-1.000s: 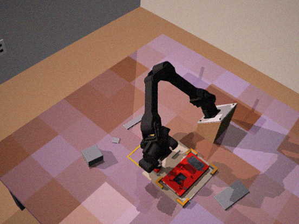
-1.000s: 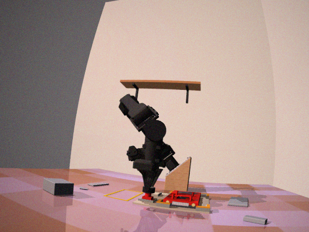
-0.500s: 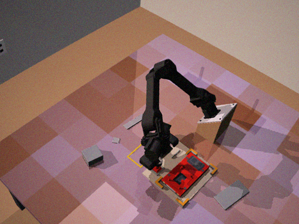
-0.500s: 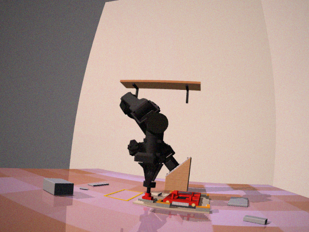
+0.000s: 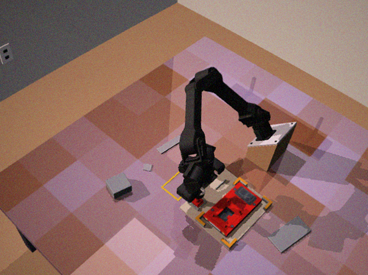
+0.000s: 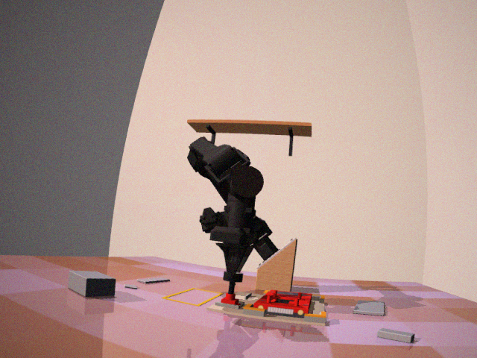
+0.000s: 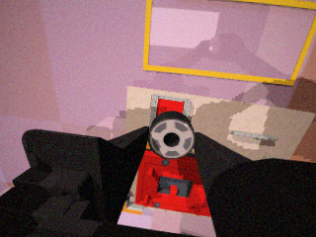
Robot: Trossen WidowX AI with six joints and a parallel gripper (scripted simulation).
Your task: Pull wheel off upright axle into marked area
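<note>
My gripper tip is now right at the wheel. Round my gripper tip: axle 30 mm below.
</note>
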